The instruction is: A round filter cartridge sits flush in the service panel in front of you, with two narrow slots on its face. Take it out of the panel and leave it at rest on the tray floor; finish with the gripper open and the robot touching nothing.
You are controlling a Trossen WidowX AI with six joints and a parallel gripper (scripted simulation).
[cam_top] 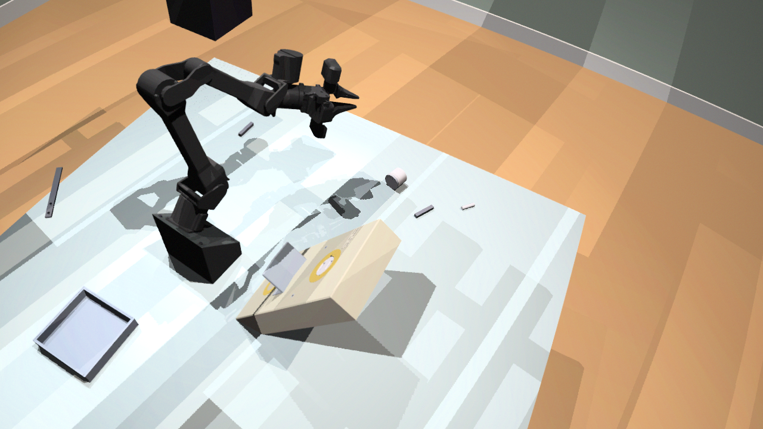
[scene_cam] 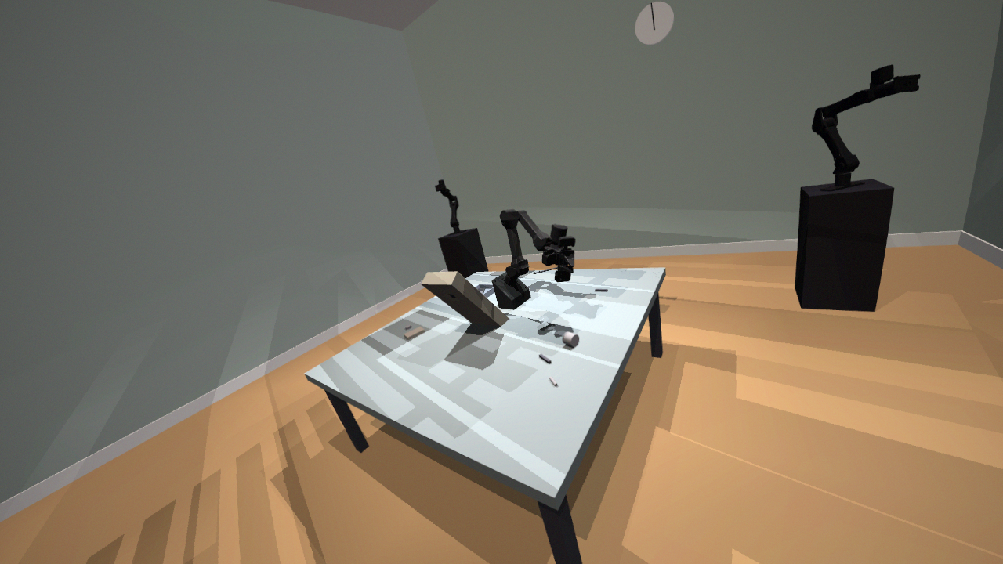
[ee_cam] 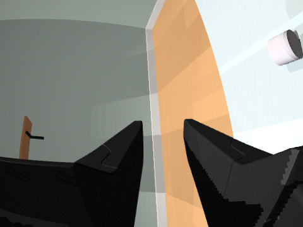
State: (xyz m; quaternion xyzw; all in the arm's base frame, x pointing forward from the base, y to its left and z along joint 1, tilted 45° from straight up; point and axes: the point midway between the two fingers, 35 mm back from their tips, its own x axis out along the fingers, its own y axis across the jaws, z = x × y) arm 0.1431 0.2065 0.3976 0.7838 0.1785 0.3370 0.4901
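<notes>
The round filter cartridge lies 19 cm ahead of my gripper tip and 44 cm to the right of it. From my gripper tip the other things lie so: beige service panel: 14 cm ahead, 44 cm to the right, 8 cm below; tray: 24 cm behind, 74 cm to the right, 23 cm below.
</notes>
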